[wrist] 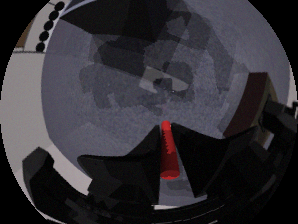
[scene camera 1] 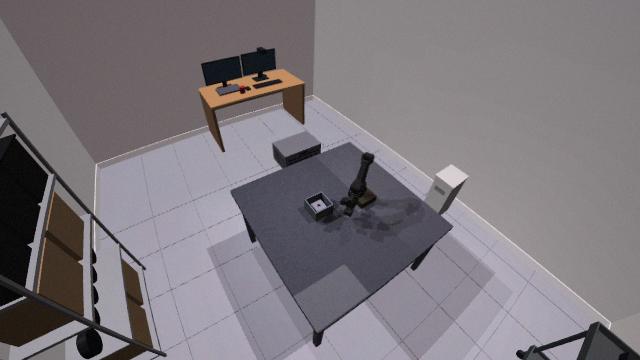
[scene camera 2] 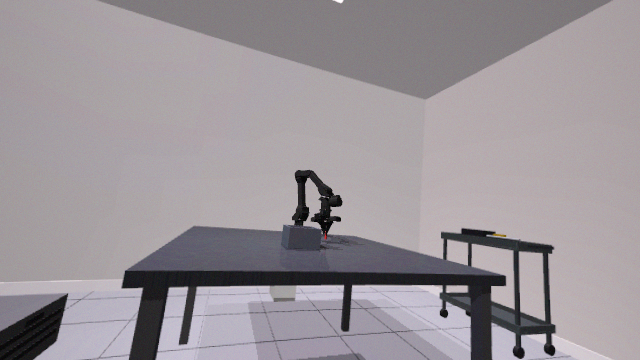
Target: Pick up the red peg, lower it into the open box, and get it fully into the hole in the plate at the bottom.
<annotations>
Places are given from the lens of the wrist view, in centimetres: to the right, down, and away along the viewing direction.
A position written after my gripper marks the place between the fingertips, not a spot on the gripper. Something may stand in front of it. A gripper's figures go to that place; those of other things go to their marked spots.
my gripper (wrist: 165, 127): 2, 2, 9
red peg (wrist: 169, 169): 1, 4, 5
</annotations>
